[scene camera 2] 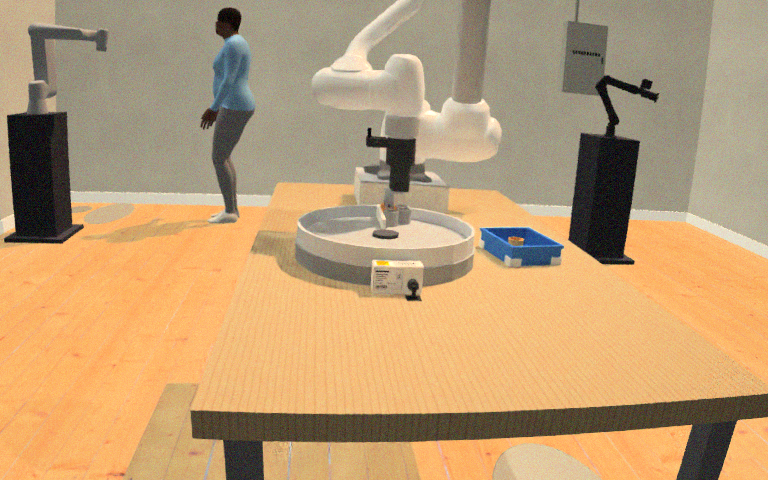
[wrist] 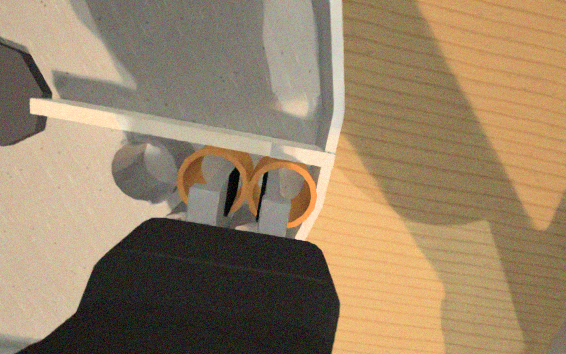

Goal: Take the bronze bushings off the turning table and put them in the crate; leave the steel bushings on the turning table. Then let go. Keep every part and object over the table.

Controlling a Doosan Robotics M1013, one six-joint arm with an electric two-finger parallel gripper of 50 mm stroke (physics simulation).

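Places are measured from the arm's base along level axes (x back, y left, z down), in millimetres.
Pixels of known places: gripper, between the fingertips: (wrist: pixel 250 181).
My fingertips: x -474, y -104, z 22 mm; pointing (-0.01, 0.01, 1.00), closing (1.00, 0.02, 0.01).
Ahead of a thing's pixels: the offset from my fingertips to its top centre. "pt": to the spot under its first point.
Two bronze bushings stand side by side on the turning table (scene camera 2: pixel 328 247) (wrist: pixel 338 75), by its white divider: a left one @[dx -19, dy +0, dz -20 mm] (wrist: pixel 185 172) and a right one @[dx +19, dy +0, dz -20 mm] (wrist: pixel 311 192) in the wrist view. My gripper (wrist: pixel 250 181) is shut on their adjoining walls, one finger inside each ring. In the scene view the fingers reach down behind the divider; whether the bushings are lifted cannot be told. A grey steel bushing @[dx -57, dy -1, dz -20 mm] (wrist: pixel 142 172) stands left of them. Another steel bushing shows in the scene view (scene camera 2: pixel 404 213). More grey surfaces are partly hidden under my gripper. A bronze bushing @[dx -125, dy +316, dz +28 mm] (scene camera 2: pixel 515 241) is in the blue crate @[dx -128, dy +328, dz +21 mm] (scene camera 2: pixel 538 258).
The white divider @[pt dx -65, dy -28, dz -3 mm] (scene camera 2: pixel 380 217) (wrist: pixel 150 126) runs from near the dark centre disc @[dx -165, dy -27, dz +10 mm] (scene camera 2: pixel 385 233) (wrist: pixel 17 95) to the turning table's raised rim. A white labelled box @[pt dx -418, dy -49, dz +42 mm] (scene camera 2: pixel 389 280) and a small black stand (scene camera 2: pixel 413 289) are in front of the turning table. The crate is to its right.
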